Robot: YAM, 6 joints.
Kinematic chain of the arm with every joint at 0, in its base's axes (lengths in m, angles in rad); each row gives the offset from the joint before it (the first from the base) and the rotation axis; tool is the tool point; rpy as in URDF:
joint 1: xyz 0 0 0.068 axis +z
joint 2: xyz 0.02 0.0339 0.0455 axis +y
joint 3: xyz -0.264 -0.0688 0 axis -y
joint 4: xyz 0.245 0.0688 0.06 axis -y
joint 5: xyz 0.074 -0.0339 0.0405 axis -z
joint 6: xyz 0.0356 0 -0.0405 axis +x
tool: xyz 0 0 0 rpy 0 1.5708 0
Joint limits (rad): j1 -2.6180..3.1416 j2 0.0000..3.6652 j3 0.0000..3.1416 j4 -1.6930..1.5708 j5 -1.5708..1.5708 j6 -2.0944..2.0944
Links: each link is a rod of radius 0.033 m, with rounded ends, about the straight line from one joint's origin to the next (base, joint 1, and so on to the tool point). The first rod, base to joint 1, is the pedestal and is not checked.
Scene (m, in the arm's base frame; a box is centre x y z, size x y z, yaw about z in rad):
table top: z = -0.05
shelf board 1: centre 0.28 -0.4 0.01 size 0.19 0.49 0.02 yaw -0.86
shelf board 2: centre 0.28 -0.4 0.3 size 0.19 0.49 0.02 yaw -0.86
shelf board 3: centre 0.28 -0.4 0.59 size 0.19 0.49 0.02 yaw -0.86
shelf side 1: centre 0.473 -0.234 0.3 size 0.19 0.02 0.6 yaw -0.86
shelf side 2: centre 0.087 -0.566 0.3 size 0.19 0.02 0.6 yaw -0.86
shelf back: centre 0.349 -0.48 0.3 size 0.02 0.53 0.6 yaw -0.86
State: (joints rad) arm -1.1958 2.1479 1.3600 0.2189 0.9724 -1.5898
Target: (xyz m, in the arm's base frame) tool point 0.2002 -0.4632 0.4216
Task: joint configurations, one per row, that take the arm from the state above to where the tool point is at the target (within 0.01 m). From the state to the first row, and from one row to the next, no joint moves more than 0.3 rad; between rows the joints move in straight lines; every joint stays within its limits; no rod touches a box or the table.
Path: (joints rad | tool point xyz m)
1: -1.2801 1.9245 1.0843 0.1215 1.0234 -1.5898 | 0.0824 -0.3816 0.1578
2: -1.3644 1.7011 0.8086 0.0241 1.0743 -1.5898 | 0.0336 -0.3133 0.1527
3: -1.3132 1.5472 1.0698 0.0622 1.0176 -1.5898 | 0.0583 -0.3401 0.2808
4: -1.2621 1.3932 1.3310 0.1003 0.9609 -1.5898 | 0.0682 -0.3099 0.4216
5: -1.2121 1.6456 1.5956 0.1906 0.9073 -1.5898 | 0.1080 -0.3679 0.4379
6: -1.1622 1.8979 1.8601 0.2809 0.8537 -1.5898 | 0.1528 -0.4204 0.4376
7: -1.1122 2.1503 2.1247 0.3713 0.8001 -1.5898 | 0.2002 -0.4632 0.4216

